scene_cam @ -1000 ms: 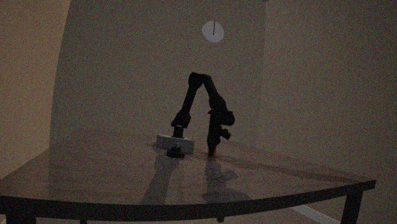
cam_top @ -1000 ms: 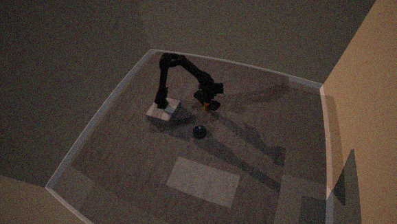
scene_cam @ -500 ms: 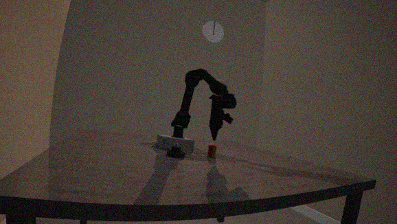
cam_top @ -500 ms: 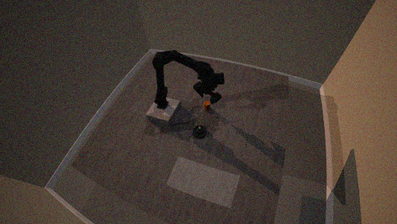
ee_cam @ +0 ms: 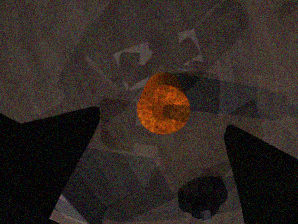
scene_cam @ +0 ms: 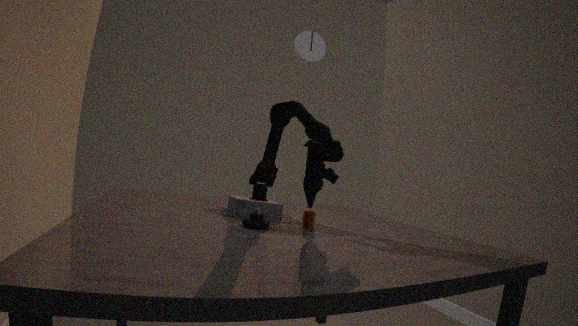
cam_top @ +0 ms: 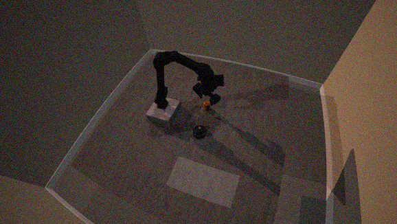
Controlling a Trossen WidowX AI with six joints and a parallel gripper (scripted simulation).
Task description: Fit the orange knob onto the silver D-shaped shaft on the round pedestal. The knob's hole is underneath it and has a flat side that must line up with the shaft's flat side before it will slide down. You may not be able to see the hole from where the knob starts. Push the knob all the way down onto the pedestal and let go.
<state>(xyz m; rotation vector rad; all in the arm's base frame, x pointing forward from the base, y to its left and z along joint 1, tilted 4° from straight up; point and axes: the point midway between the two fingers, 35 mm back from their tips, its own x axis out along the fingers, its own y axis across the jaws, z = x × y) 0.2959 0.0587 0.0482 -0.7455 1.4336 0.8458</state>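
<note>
The orange knob lies 30 mm below my gripper tip. From my gripper tip the other things lie so: dark round pedestal: 10 mm behind, 190 mm to the right, 50 mm below.
</note>
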